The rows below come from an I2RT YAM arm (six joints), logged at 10 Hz.
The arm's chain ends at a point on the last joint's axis. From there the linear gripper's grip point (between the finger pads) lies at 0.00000 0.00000 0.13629 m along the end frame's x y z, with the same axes.
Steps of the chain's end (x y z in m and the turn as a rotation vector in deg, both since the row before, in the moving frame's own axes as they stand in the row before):
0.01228 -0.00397 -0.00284 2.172 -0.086 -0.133
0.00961 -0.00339 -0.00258 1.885 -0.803 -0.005
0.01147 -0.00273 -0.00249 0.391 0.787 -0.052
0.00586 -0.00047 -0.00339 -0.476 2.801 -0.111
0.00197 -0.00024 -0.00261 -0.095 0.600 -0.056
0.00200 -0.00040 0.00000 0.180 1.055 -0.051
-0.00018 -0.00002 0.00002 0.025 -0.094 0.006
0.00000 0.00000 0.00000 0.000 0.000 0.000
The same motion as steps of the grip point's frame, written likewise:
0.01207 -0.00914 -0.00294 2.172 -0.086 -0.133
0.00770 -0.00787 -0.00267 1.885 -0.803 -0.005
0.01334 -0.00366 -0.00251 0.391 0.787 -0.052
0.01252 0.00066 -0.00356 -0.476 2.801 -0.111
0.00340 -0.00001 -0.00262 -0.095 0.600 -0.056
0.00451 -0.00083 -0.00002 0.180 1.055 -0.051
-0.00040 -0.00008 0.00002 0.025 -0.094 0.006
0.00000 0.00000 0.00000 0.000 0.000 0.000

